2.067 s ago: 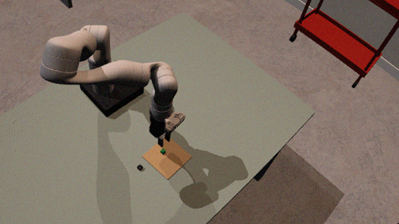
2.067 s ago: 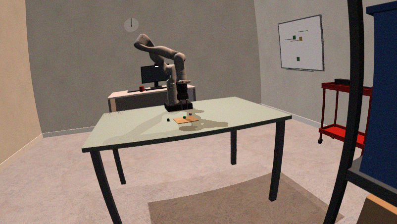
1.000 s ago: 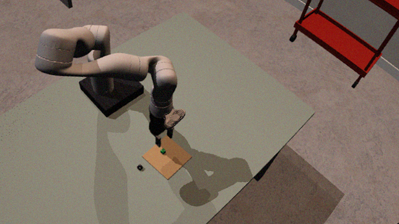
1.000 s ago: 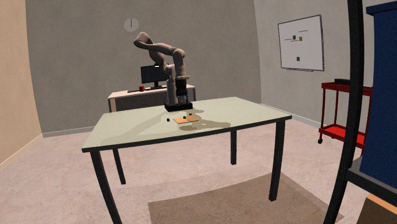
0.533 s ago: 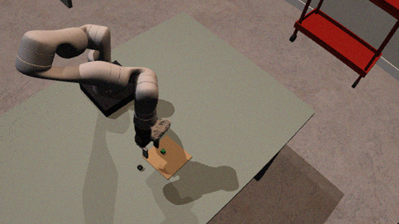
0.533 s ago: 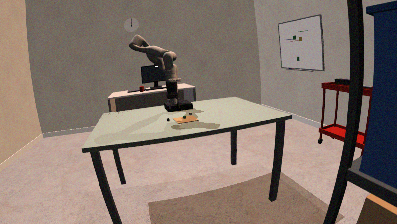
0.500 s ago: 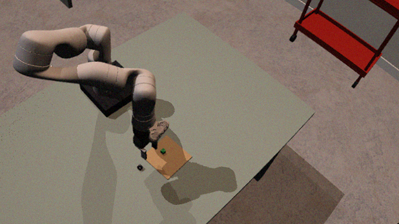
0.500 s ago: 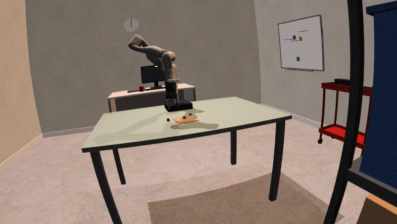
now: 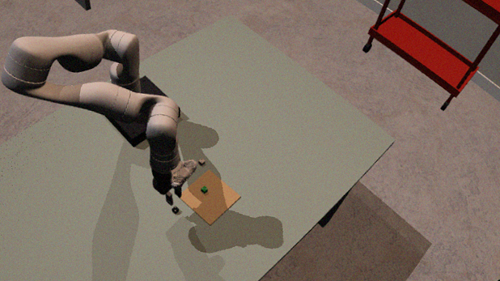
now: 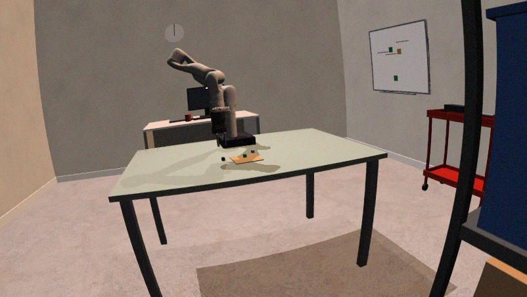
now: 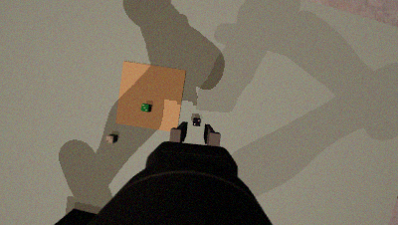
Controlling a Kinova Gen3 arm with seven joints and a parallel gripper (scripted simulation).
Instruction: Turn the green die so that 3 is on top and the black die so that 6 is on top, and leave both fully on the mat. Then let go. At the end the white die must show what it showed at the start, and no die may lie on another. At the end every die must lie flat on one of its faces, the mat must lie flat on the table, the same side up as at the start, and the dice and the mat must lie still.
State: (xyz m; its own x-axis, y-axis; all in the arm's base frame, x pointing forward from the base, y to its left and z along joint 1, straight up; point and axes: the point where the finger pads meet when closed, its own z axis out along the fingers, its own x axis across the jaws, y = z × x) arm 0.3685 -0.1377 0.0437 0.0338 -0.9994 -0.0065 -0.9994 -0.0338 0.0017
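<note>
My hand is 8 cm above the black die. From my hand the other things lie so: green die (2 cm ahead, 11 cm to the left, 8 cm below); white die (6 cm behind, 18 cm to the left, 8 cm below); orange mat (4 cm ahead, 11 cm to the left, 9 cm below).
</note>
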